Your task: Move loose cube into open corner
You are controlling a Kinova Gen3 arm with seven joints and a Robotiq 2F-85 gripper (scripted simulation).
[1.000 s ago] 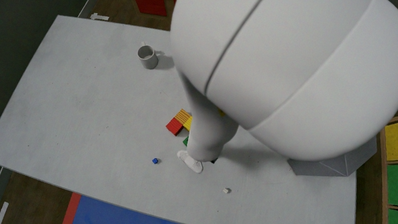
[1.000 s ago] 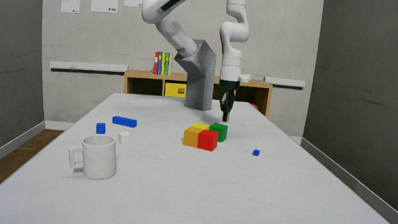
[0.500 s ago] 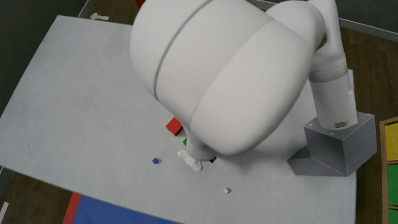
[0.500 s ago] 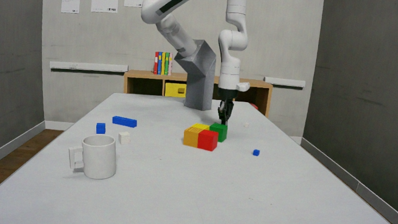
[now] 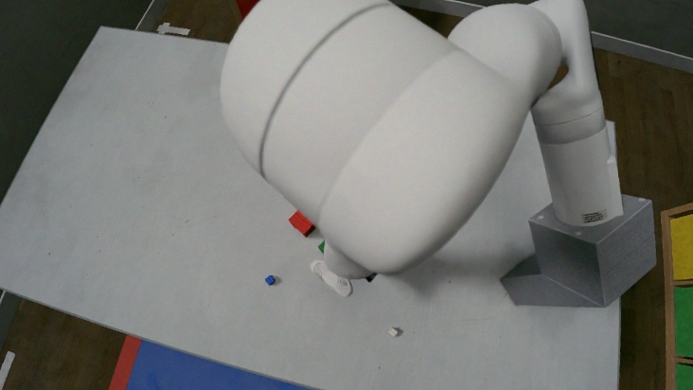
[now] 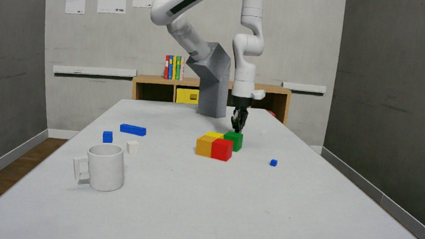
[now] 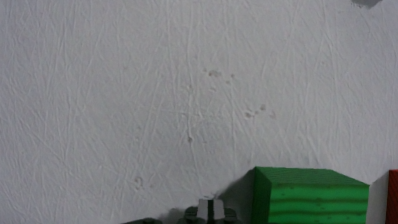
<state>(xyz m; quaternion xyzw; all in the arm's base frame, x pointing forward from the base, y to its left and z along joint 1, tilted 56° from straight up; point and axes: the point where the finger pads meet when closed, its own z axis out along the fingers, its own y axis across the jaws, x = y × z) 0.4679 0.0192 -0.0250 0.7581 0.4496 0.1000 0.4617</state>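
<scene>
The green cube is 40 mm to the right of my hand, 40 mm ahead of it and 10 mm below it. The rest, counted from my hand: yellow cube (110 mm to the right, 40 mm ahead, 10 mm below); then red cube (110 mm ahead, 100 mm to the right, 10 mm below); then orange cube (140 mm to the right, 70 mm ahead, 10 mm below).
</scene>
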